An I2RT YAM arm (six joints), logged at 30 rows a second.
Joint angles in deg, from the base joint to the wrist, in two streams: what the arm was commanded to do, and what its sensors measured. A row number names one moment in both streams.
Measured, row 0: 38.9, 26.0, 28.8, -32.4, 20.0, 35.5
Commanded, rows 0 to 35: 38.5, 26.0, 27.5, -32.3, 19.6, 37.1; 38.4, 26.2, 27.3, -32.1, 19.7, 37.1; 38.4, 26.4, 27.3, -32.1, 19.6, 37.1; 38.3, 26.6, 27.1, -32.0, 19.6, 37.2; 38.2, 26.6, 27.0, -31.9, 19.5, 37.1; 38.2, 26.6, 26.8, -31.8, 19.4, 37.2; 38.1, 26.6, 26.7, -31.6, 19.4, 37.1; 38.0, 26.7, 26.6, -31.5, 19.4, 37.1; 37.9, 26.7, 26.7, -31.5, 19.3, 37.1; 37.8, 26.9, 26.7, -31.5, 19.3, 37.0; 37.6, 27.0, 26.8, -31.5, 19.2, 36.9; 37.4, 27.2, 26.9, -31.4, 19.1, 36.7; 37.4, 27.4, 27.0, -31.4, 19.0, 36.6; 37.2, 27.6, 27.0, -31.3, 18.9, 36.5; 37.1, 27.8, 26.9, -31.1, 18.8, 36.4; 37.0, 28.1, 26.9, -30.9, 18.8, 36.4; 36.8, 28.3, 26.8, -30.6, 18.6, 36.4; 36.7, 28.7, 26.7, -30.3, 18.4, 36.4; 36.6, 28.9, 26.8, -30.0, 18.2, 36.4; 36.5, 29.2, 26.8, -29.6, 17.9, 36.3; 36.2, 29.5, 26.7, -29.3, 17.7, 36.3; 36.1, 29.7, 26.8, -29.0, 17.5, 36.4; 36.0, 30.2, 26.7, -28.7, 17.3, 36.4; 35.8, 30.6, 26.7, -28.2, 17.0, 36.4; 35.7, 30.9, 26.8, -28.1, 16.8, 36.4; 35.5, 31.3, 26.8, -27.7, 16.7, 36.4; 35.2, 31.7, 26.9, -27.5, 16.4, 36.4; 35.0, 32.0, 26.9, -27.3, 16.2, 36.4; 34.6, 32.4, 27.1, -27.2, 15.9, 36.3; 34.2, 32.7, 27.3, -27.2, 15.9, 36.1; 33.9, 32.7, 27.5, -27.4, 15.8, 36.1; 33.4, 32.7, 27.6, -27.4, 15.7, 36.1; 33.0, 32.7, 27.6, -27.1, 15.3, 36.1; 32.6, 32.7, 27.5, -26.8, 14.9, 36.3; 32.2, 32.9, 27.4, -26.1, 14.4, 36.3; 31.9, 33.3, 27.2, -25.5, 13.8, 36.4
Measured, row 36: 32.8, 33.0, 27.2, -27.7, 15.3, 35.6
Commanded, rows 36 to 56: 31.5, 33.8, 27.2, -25.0, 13.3, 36.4; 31.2, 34.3, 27.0, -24.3, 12.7, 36.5; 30.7, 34.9, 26.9, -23.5, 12.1, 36.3; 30.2, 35.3, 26.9, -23.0, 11.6, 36.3; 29.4, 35.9, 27.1, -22.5, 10.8, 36.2; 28.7, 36.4, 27.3, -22.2, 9.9, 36.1; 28.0, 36.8, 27.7, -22.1, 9.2, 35.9; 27.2, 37.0, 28.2, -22.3, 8.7, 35.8; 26.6, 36.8, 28.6, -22.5, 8.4, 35.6; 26.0, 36.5, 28.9, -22.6, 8.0, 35.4; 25.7, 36.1, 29.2, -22.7, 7.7, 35.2; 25.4, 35.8, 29.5, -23.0, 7.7, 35.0; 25.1, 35.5, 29.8, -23.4, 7.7, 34.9; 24.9, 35.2, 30.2, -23.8, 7.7, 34.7; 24.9, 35.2, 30.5, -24.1, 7.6, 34.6; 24.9, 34.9, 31.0, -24.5, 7.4, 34.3; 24.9, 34.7, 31.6, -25.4, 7.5, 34.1; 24.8, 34.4, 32.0, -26.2, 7.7, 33.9; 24.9, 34.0, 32.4, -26.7, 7.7, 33.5; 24.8, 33.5, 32.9, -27.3, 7.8, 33.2; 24.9, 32.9, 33.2, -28.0, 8.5, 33.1
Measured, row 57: 25.1, 34.3, 30.8, -25.3, 8.3, 34.1
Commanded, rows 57 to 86: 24.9, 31.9, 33.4, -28.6, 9.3, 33.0; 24.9, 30.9, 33.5, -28.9, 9.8, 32.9; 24.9, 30.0, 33.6, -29.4, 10.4, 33.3; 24.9, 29.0, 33.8, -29.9, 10.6, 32.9; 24.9, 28.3, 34.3, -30.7, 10.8, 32.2; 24.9, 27.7, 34.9, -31.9, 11.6, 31.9; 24.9, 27.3, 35.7, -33.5, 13.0, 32.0; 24.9, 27.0, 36.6, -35.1, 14.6, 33.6; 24.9, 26.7, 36.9, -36.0, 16.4, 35.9; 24.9, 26.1, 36.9, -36.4, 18.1, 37.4; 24.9, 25.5, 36.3, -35.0, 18.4, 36.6; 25.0, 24.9, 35.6, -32.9, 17.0, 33.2; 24.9, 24.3, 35.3, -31.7, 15.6, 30.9; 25.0, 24.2, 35.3, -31.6, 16.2, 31.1; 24.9, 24.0, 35.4, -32.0, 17.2, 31.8; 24.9, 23.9, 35.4, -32.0, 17.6, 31.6; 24.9, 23.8, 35.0, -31.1, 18.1, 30.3; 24.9, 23.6, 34.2, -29.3, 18.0, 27.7; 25.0, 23.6, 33.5, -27.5, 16.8, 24.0; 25.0, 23.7, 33.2, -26.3, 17.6, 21.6; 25.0, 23.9, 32.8, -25.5, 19.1, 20.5; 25.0, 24.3, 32.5, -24.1, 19.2, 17.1; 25.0, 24.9, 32.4, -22.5, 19.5, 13.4; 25.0, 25.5, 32.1, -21.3, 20.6, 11.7; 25.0, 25.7, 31.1, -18.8, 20.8, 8.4; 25.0, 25.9, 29.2, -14.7, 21.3, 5.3; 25.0, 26.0, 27.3, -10.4, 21.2, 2.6; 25.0, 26.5, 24.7, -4.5, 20.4, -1.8; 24.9, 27.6, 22.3, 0.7, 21.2, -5.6; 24.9, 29.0, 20.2, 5.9, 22.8, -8.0
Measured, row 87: 25.1, 26.6, 25.1, -10.5, 19.5, 5.7
